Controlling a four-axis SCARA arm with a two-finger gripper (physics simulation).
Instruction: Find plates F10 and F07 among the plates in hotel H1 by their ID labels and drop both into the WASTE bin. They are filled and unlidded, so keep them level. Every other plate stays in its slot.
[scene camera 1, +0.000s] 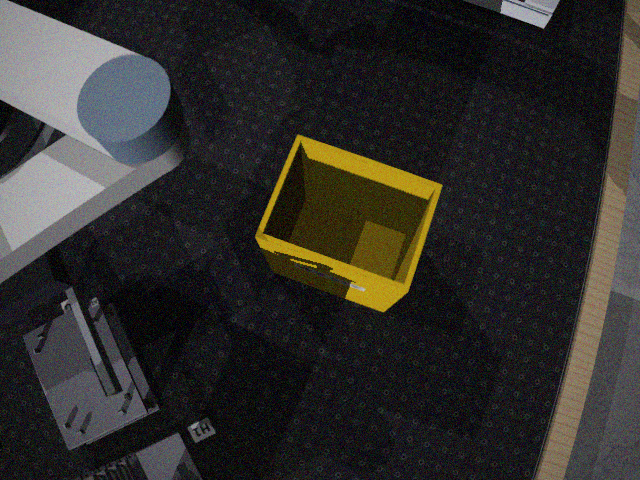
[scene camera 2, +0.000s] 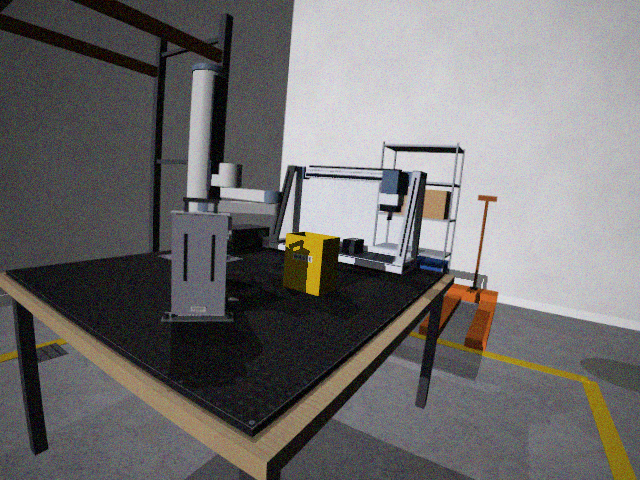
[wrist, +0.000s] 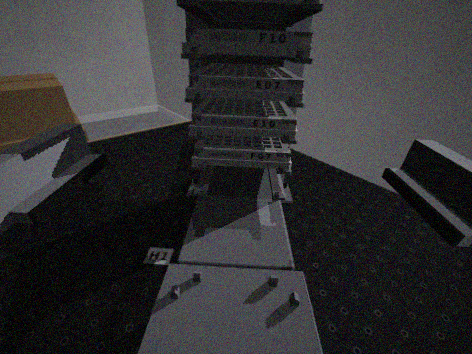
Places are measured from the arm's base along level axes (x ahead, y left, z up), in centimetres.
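Pixels of known places: gripper, fingertip midpoint: (scene camera 1: 50, 426) (wrist: 244, 150).
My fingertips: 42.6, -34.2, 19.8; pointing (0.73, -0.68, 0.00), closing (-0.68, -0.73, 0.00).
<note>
For each thing: its middle in the pictures, then the offset to it from my fingertips, as dx, dy, dz.
- Plate F10, body centre: (wrist: 247, 43) +9.5, -8.7, +4.5
- Plate F07, body centre: (wrist: 242, 132) +9.5, -8.7, -3.9
- E10, body centre: (wrist: 244, 106) +9.5, -8.7, -1.1
- Hotel H1, body centre: (wrist: 244, 110) (scene camera 2: 200, 255) +12.4, -11.4, -2.5
- yellow WASTE bin, body centre: (scene camera 1: 346, 234) (scene camera 2: 311, 262) +22.0, +31.6, -8.5
- grey pegged plate, body centre: (scene camera 1: 89, 373) -4.2, +4.1, -15.0
- H1 tag, body centre: (scene camera 1: 201, 430) (wrist: 158, 255) +12.1, +2.3, -18.5
In the wrist view my gripper (wrist: 244, 150) is open and empty, its fingers wide apart on either side of the plate stack, which stands farther ahead. Plate F10 (wrist: 230, 44) is near the top of that view, below a dark overhanging slot. Plate F07 (wrist: 225, 154) is the lowest of the stack, its label dim. Plates E07 (wrist: 225, 82) and E10 (wrist: 225, 121) sit between them. Hotel H1 (wrist: 240, 245) (scene camera 2: 199, 268) carries the stack. The yellow WASTE bin (scene camera 1: 361, 164) (scene camera 2: 314, 273) stands upright; no plate shows inside it. One grey finger shows at the left of scene camera 1.
A grey pegged plate (wrist: 235, 315) (scene camera 1: 62, 364) lies in front of the hotel, beside the H1 tag (wrist: 159, 255) (scene camera 1: 201, 429). The arm's blue-capped link (scene camera 1: 124, 98) is left of the bin. A gantry machine (scene camera 2: 417, 222) stands behind the bin.
</note>
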